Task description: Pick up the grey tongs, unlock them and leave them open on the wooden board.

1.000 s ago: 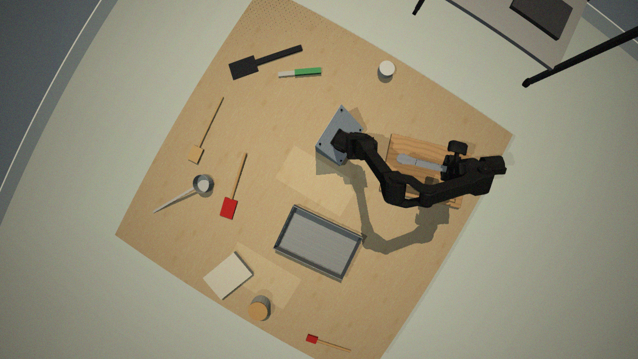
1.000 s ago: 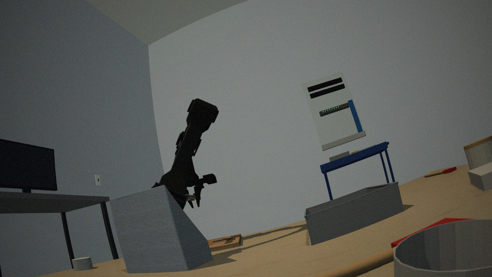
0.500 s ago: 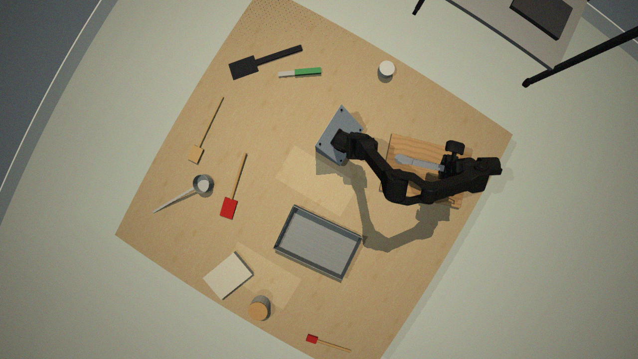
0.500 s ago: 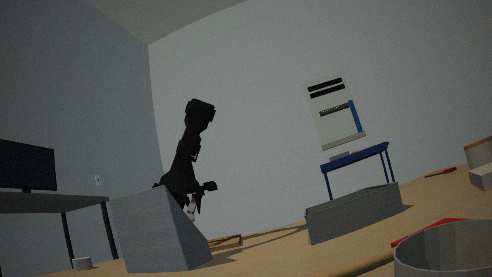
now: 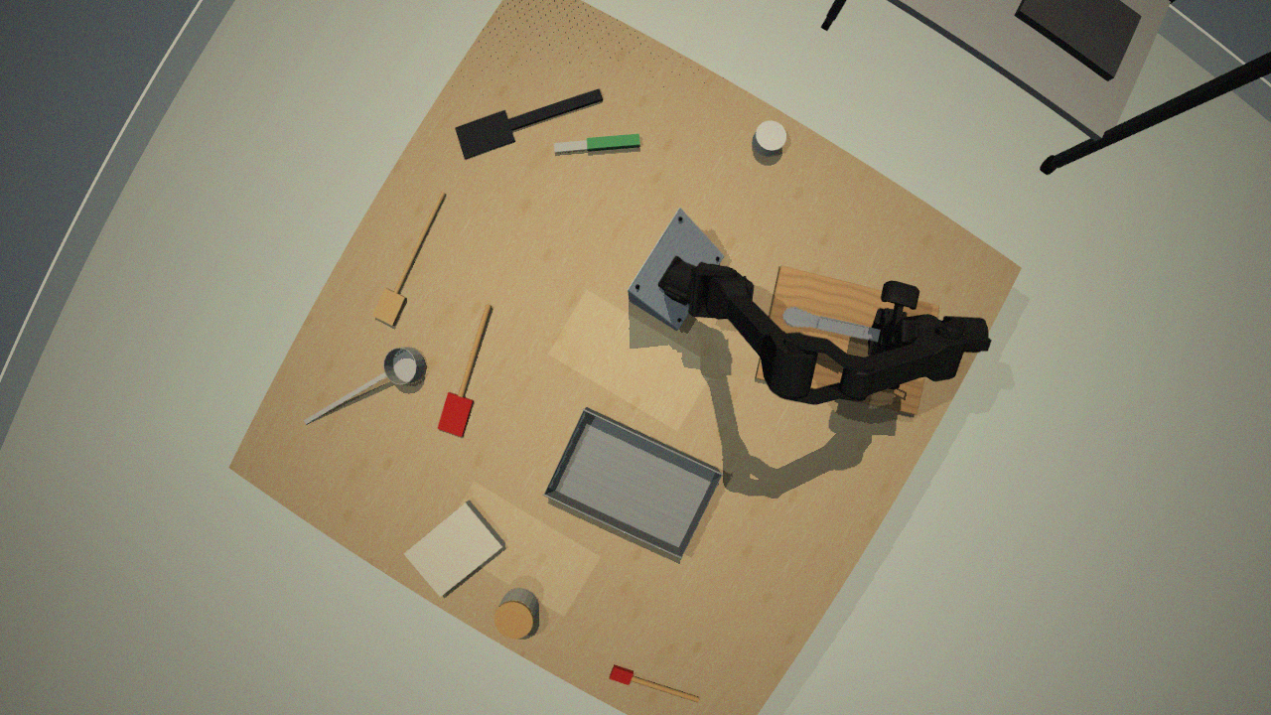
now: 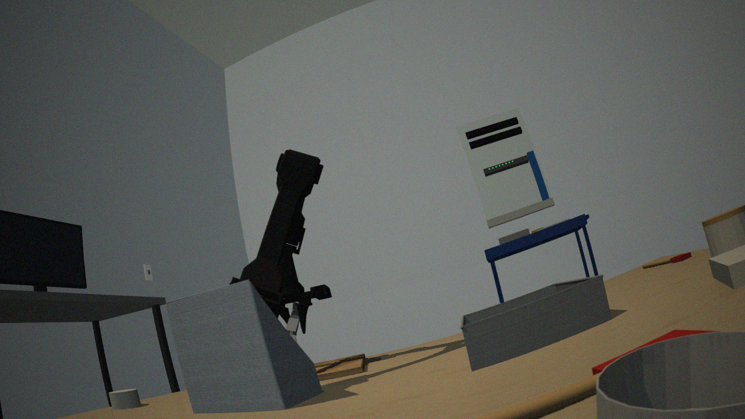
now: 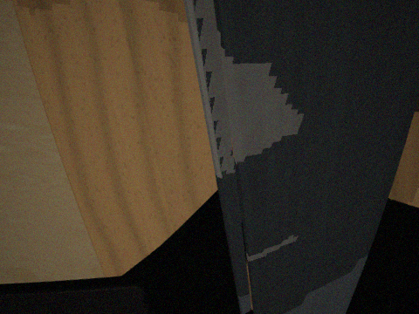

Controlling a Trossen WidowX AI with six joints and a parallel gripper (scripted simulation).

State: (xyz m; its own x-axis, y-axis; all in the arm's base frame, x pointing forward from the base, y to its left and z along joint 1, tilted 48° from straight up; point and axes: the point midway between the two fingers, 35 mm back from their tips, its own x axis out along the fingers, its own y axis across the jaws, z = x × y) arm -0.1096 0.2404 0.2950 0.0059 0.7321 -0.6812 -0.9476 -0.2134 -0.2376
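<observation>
My gripper tip is 1 cm short of the wooden board and 9 cm above it. Also, from my gripper tip: green-handled tool 6 cm behind, 68 cm to the right, 9 cm below; then roasting tin 49 cm ahead, 24 cm to the right, 7 cm below; then red spatula 51 cm ahead, 64 cm to the right, 9 cm below.
</observation>
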